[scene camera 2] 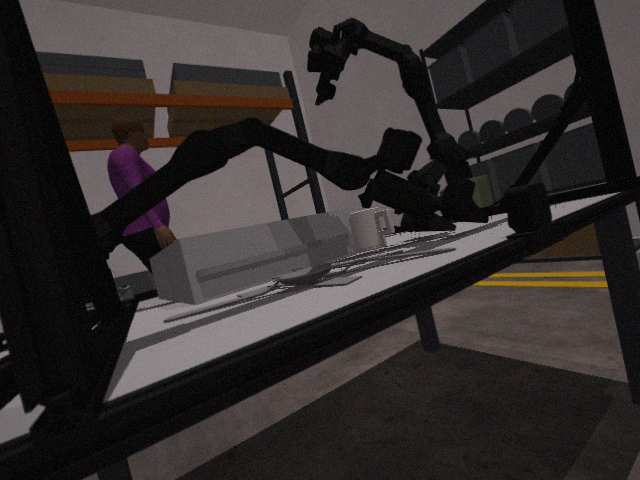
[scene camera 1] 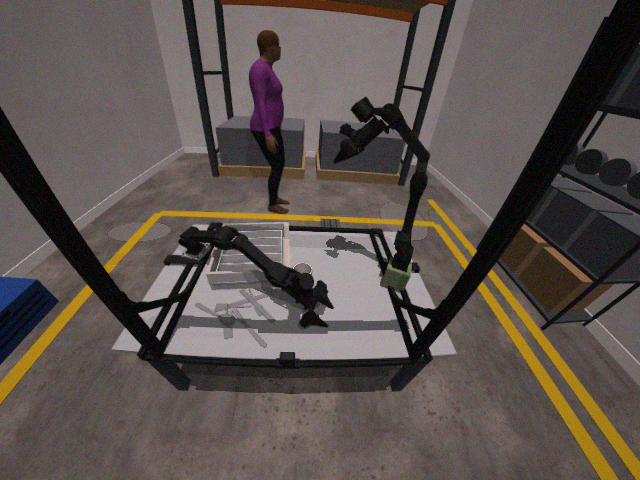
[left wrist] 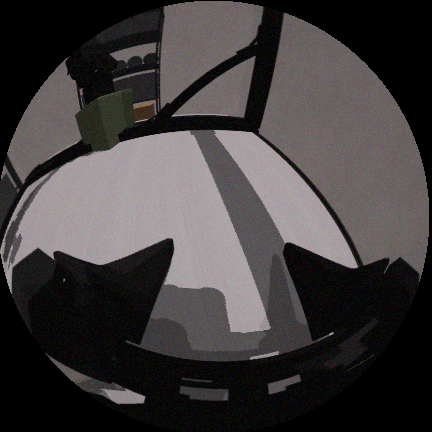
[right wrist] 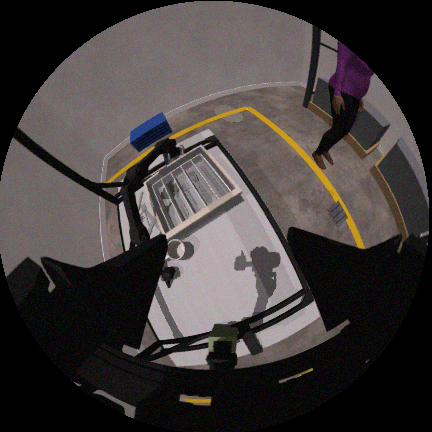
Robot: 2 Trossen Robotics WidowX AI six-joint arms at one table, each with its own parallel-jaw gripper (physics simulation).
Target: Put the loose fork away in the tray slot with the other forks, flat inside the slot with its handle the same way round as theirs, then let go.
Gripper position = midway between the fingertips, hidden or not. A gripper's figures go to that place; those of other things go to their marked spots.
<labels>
My left gripper point(scene camera 1: 330, 317) is 89 cm from the lens. My right gripper point(scene camera 1: 337, 161) is 91 cm from the lens. A cutlery tray point(scene camera 1: 270, 243): 115 cm from the lens.
</labels>
